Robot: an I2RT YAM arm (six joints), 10 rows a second.
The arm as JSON. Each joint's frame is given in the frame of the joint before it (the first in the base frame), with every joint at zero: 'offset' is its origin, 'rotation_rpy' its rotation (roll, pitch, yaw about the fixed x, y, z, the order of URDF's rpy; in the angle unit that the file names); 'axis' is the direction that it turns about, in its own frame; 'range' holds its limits. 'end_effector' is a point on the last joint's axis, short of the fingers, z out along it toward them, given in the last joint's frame.
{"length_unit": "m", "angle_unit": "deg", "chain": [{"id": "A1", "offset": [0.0, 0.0, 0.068], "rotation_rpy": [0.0, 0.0, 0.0], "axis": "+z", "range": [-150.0, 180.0]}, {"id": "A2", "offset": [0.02, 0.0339, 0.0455], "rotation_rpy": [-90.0, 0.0, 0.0], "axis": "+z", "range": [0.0, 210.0]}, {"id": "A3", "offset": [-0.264, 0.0, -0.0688], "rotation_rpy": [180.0, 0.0, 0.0], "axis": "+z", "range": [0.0, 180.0]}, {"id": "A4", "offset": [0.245, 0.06, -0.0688], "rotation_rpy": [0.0, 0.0, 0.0], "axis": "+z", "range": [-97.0, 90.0]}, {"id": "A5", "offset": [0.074, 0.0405, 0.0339], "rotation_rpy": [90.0, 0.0, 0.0], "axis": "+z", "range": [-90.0, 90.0]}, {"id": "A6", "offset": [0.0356, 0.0, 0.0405], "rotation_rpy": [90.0, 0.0, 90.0], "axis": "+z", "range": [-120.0, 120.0]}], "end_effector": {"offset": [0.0, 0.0, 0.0], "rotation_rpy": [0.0, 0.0, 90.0]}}
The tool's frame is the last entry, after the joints.
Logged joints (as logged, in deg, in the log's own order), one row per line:
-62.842, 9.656, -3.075, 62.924, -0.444, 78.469
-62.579, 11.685, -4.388, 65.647, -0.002, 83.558
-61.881, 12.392, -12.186, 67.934, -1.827, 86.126
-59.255, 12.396, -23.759, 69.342, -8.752, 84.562
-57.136, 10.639, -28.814, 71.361, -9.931, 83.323
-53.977, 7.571, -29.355, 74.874, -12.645, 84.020
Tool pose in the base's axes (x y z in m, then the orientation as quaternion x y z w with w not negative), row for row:
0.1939, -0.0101, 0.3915, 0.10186, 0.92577, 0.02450, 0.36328
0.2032, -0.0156, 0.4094, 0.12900, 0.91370, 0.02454, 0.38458
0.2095, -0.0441, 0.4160, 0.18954, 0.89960, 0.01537, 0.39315
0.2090, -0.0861, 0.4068, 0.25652, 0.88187, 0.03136, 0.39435
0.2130, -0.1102, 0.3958, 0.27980, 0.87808, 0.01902, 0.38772
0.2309, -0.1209, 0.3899, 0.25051, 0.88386, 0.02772, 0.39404
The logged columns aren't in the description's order. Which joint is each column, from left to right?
Columns, left to right: A4, A6, A1, A2, A5, A3.
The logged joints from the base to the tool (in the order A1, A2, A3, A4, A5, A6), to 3 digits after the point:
-3.075, 62.924, 78.469, -62.842, -0.444, 9.656
-4.388, 65.647, 83.558, -62.579, -0.002, 11.685
-12.186, 67.934, 86.126, -61.881, -1.827, 12.392
-23.759, 69.342, 84.562, -59.255, -8.752, 12.396
-28.814, 71.361, 83.323, -57.136, -9.931, 10.639
-29.355, 74.874, 84.020, -53.977, -12.645, 7.571

